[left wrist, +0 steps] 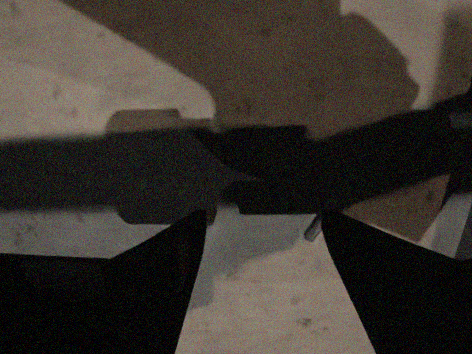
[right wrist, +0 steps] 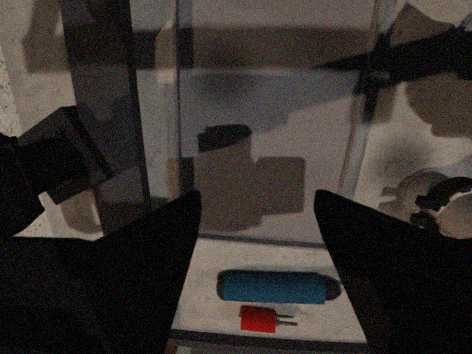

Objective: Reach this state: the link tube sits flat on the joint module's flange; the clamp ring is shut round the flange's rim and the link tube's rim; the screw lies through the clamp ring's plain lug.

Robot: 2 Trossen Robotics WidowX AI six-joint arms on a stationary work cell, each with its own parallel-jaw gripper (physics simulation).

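Frame: origin at the left arm's base, x ahead, y left, z up, level; metres.
Where they show: left gripper, fingertip midpoint: (left wrist: 264,218); right gripper, fingertip midpoint: (right wrist: 257,199); right arm's base at its link origin: (right wrist: 57,160).
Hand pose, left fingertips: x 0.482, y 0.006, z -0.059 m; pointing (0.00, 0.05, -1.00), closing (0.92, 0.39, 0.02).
Note:
Things, the pixels of their top centre, and the offset from my left fingertips. "*": a spot on its surface instead.
- small grey cylinder at its top centre: (left wrist: 327,225) (right wrist: 467,26) 0.007 m left, 0.036 m ahead, 0.007 m down
- dark C-shaped part with two lugs, surface spot: (right wrist: 452,184) * 0.157 m left, 0.026 m back, 0.042 m up
- blue cylinder with dark ends, surface spot: (right wrist: 274,287) * 0.398 m left, 0.056 m ahead, 0.015 m up
- red block with two pins, top centre: (right wrist: 269,330) 0.486 m left, 0.015 m ahead, 0.016 m up
The views are dark. In the left wrist view my left gripper (left wrist: 264,218) is open and empty. A small grey cylinder (left wrist: 313,229), which looks like the screw, lies on the table by its right fingertip, partly hidden by it. In the right wrist view my right gripper (right wrist: 257,199) is open and empty. A dark C-shaped part with two lugs (right wrist: 452,184), which looks like the clamp ring, shows at the right edge, right of the right finger and partly cut off. I cannot make out the joint module or the link tube in either view.
In the right wrist view a blue cylinder with dark ends (right wrist: 274,287) lies low between the fingers, with a red block with two pins (right wrist: 258,320) just below it. A dark angular part (right wrist: 55,150) stands at the left. Large shadows cross both views.

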